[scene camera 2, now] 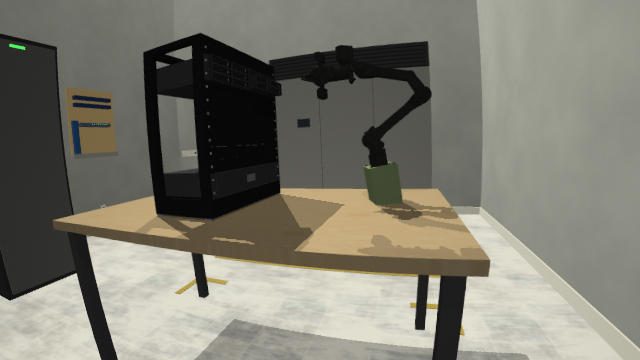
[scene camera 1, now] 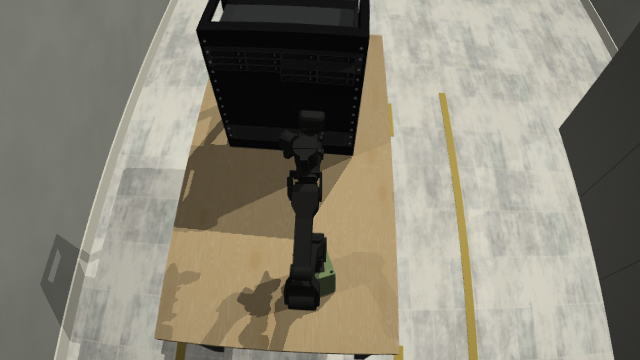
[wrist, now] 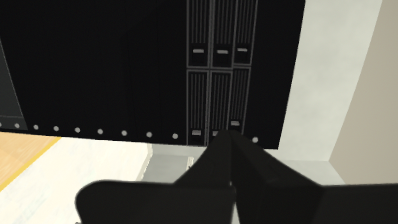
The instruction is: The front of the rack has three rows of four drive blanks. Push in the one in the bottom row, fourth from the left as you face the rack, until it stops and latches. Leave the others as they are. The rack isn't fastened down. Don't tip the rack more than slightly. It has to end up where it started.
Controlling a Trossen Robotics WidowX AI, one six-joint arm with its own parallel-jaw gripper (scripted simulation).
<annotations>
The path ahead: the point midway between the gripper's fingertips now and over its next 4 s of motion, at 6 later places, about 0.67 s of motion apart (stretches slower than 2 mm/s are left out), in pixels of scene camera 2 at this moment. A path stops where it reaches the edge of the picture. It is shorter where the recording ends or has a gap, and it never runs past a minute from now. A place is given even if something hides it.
My gripper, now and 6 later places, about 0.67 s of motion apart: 301,79; 294,81; 285,90; 278,92; 277,90; 276,91; 274,91
</annotations>
